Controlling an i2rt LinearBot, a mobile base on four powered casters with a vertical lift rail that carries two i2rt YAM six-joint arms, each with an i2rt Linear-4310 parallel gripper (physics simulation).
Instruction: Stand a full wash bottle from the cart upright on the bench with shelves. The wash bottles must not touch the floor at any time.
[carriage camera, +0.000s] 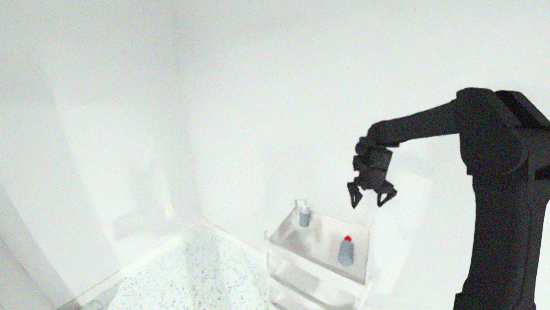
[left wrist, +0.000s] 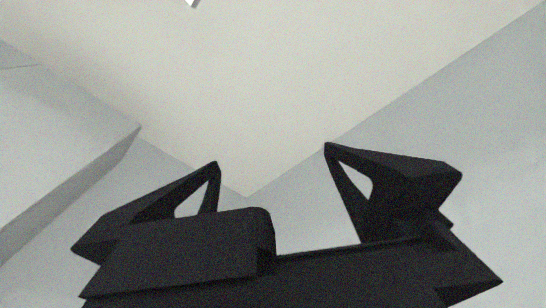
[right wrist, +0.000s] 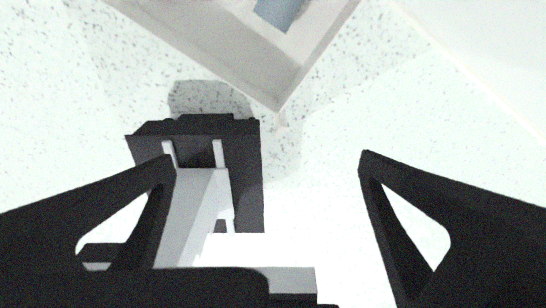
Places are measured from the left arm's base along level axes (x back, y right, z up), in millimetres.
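Pixels of known places: left gripper, between the fingertips: (left wrist: 270, 157); right gripper, between the fingertips: (carriage camera: 365, 207) (right wrist: 266, 162).
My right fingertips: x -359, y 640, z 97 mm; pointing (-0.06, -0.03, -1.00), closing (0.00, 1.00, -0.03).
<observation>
Ahead of a thing's pixels: the offset from my right fingertips to its top centre. "*": to the spot under its first point. Level surfaces: height alone.
A wash bottle with a red cap {* dx -61, dy +6, dz -285 mm} (carriage camera: 346, 252) and grey-blue body stands near the front right of the top tray of the white cart (carriage camera: 315, 265) (right wrist: 240, 65). A blue-grey pump bottle with a white top {dx -334, dy -129, dz -171 mm} (carriage camera: 304, 217) stands at the tray's back left. Part of a blue body {* dx -56, dy +11, dz -286 mm} (right wrist: 281, 12) shows at the right wrist view's top edge; which bottle it is cannot be told. My right gripper (carriage camera: 367, 206) (right wrist: 266, 162) is open and empty, pointing down, above the tray's level in the carriage view. My left gripper (left wrist: 270, 157) is open and empty, towards the ceiling. The bench with shelves does not show.
The cart stands near the wall, with lower shelves under its top tray. Speckled floor {dz -1007 mm} (carriage camera: 165, 275) (right wrist: 50, 75) lies left of it. My dark base (right wrist: 245, 190) is close to the cart's corner in the right wrist view. A large pale panel (left wrist: 45, 170) shows in the left wrist view.
</observation>
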